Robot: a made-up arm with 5 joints. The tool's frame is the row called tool.
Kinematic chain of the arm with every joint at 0, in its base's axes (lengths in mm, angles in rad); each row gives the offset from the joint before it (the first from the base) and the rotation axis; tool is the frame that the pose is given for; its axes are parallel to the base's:
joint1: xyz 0 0 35.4 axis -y
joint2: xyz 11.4 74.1 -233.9 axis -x
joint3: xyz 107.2 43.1 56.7 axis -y
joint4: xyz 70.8 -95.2 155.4 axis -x
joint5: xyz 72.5 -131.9 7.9 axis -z
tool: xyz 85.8 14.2 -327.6
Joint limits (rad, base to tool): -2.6..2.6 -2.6..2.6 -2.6..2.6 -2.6..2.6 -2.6..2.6
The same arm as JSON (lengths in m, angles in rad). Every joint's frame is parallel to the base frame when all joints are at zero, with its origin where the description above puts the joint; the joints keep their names.
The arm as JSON. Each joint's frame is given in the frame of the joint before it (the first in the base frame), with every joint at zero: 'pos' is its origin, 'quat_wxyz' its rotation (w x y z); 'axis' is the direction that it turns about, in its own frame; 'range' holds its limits. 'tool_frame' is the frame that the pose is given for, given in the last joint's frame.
{"length_unit": "m", "angle_unit": "rad", "joints": [
  {"joint": "joint1", "pos": [0.0, 0.0, 0.0354], "quat_wxyz": [1.0, 0.0, 0.0, 0.0], "axis": [0.0, -1.0, 0.0], "range": [-2.6, 2.6]},
  {"joint": "joint2", "pos": [0.0114, 0.0741, -0.2339], "quat_wxyz": [1.0, 0.0, 0.0, 0.0], "axis": [-1.0, 0.0, 0.0], "range": [-2.6, 2.6]},
  {"joint": "joint3", "pos": [0.1072, 0.0431, 0.0567], "quat_wxyz": [1.0, 0.0, 0.0, 0.0], "axis": [0.0, -1.0, 0.0], "range": [-2.6, 2.6]},
  {"joint": "joint4", "pos": [0.0708, -0.0952, 0.1554], "quat_wxyz": [1.0, 0.0, 0.0, 0.0], "axis": [-1.0, 0.0, 0.0], "range": [-2.6, 2.6]},
  {"joint": "joint5", "pos": [0.0725, -0.1319, 0.0079], "quat_wxyz": [1.0, 0.0, 0.0, 0.0], "axis": [0.0, 0.0, -1.0], "range": [-2.6, 2.6]}
], "tool_frame": {"pos": [0.0858, 0.0142, -0.3276], "quat_wxyz": [1.0, 0.0, 0.0, 0.0]}}

